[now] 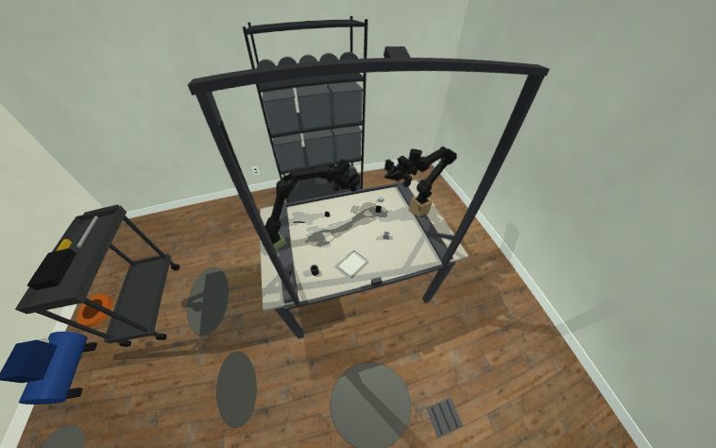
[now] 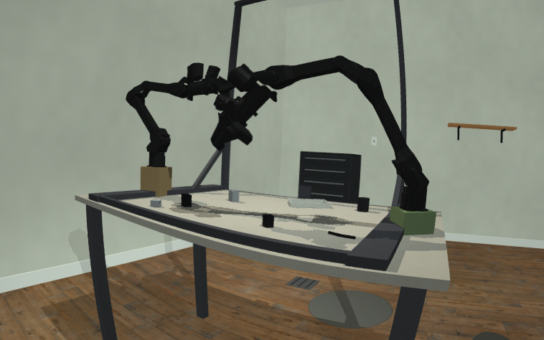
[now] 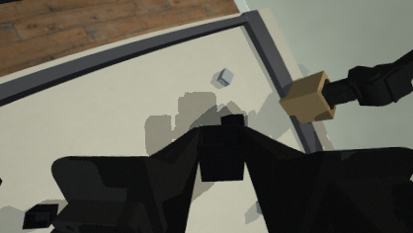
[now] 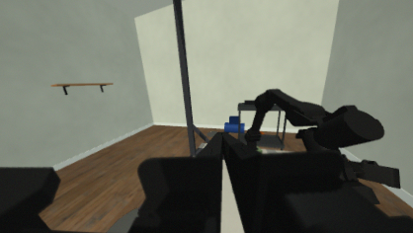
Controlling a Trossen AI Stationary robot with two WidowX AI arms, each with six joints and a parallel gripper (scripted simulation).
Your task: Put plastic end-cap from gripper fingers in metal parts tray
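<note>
Now: the black plastic end-cap 1 cm behind my left hand, 1 cm to the right of it and 3 cm below it. From my left hand the other things lie so: metal parts tray (40 cm behind, 11 cm to the left, 23 cm below).
</note>
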